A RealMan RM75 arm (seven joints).
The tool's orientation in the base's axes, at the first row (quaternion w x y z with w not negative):
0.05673, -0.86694, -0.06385, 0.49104
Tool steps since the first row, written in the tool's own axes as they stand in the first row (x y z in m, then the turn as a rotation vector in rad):
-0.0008, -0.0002, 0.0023, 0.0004, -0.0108, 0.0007
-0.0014, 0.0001, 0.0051, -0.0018, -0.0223, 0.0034
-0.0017, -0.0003, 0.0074, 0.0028, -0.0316, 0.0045
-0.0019, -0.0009, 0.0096, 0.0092, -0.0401, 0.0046
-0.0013, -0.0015, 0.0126, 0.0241, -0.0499, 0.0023
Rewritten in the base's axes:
-0.0024, 0.0001, -0.0005, -0.0010, 0.0107, 0.0010
-0.0051, -0.0001, -0.0014, -0.0051, 0.0218, 0.0034
-0.0072, 0.0003, -0.0023, -0.0042, 0.0318, 0.0004
-0.0093, 0.0009, -0.0032, -0.0015, 0.0412, -0.0037
-0.0116, 0.0017, -0.0051, 0.0076, 0.0533, -0.0135

